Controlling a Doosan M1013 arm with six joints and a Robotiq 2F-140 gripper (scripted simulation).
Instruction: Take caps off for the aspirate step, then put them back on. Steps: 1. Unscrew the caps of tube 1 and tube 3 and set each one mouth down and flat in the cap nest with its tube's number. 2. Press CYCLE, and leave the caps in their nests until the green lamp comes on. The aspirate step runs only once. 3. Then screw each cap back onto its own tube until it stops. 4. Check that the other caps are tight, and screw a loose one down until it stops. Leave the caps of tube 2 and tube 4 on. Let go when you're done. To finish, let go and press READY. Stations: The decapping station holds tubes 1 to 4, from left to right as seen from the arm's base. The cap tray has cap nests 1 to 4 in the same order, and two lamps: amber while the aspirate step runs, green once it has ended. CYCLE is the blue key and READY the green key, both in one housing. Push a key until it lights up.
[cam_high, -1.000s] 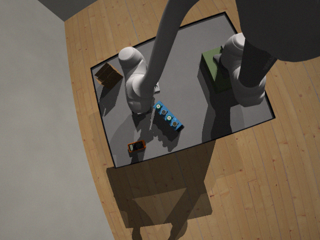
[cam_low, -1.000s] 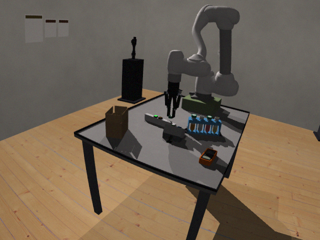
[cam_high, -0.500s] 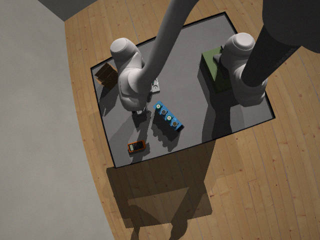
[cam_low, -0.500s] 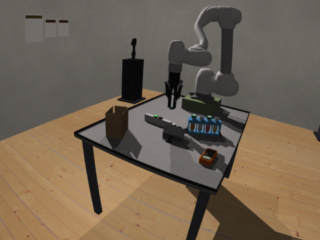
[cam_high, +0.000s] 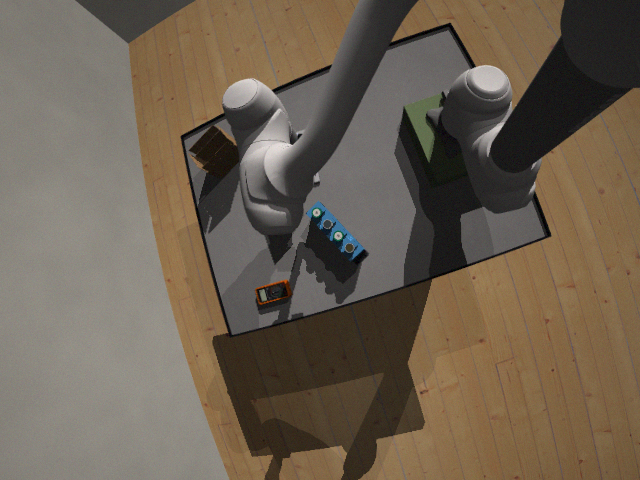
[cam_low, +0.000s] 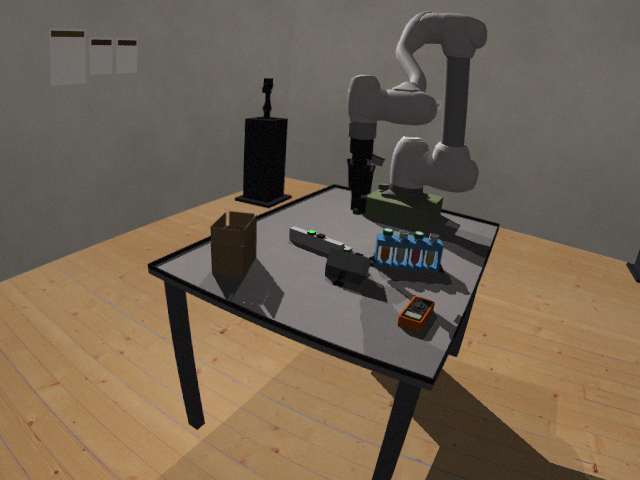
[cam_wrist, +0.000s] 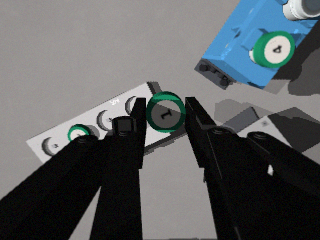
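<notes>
My gripper is now 22 cm to the right of the cap 2, 7 cm above it and 2 cm past it. From my hand the other things lie so: green key: 14 cm ahead, 12 cm below, 3 cm to the left; cap 1: 3 cm below; blue key: 14 cm ahead, 12 cm below, 7 cm to the left.
</notes>
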